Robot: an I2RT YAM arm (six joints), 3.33 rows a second.
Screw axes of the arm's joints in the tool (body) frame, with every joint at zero. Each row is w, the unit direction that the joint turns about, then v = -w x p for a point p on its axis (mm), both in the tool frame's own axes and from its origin. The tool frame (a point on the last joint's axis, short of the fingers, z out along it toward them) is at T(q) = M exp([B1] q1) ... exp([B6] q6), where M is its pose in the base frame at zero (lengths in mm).
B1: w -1 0 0 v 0.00 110.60 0.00
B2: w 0 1 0 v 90.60 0.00 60.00
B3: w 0 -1 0 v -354.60 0.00 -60.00
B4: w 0 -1 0 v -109.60 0.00 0.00
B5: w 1 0 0 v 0.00 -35.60 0.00
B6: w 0 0 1 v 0.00 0.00 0.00
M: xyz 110.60 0.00 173.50 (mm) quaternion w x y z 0.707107 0 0.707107 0
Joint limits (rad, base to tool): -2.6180..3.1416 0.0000..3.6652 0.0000..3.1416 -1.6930..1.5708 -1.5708..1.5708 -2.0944..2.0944
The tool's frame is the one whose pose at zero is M.
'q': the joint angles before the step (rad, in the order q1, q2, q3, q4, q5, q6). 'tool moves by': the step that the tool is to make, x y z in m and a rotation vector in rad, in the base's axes. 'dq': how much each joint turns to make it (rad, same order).
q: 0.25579 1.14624 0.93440 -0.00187 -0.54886 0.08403
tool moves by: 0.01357 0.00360 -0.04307 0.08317 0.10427 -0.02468
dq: 0.00029 0.07251 -0.12255 0.18225 0.00104 0.12857
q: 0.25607 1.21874 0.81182 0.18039 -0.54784 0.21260
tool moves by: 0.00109 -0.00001 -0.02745 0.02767 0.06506 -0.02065
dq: 0.00005 0.03105 -0.08001 0.08345 0.00981 0.05481
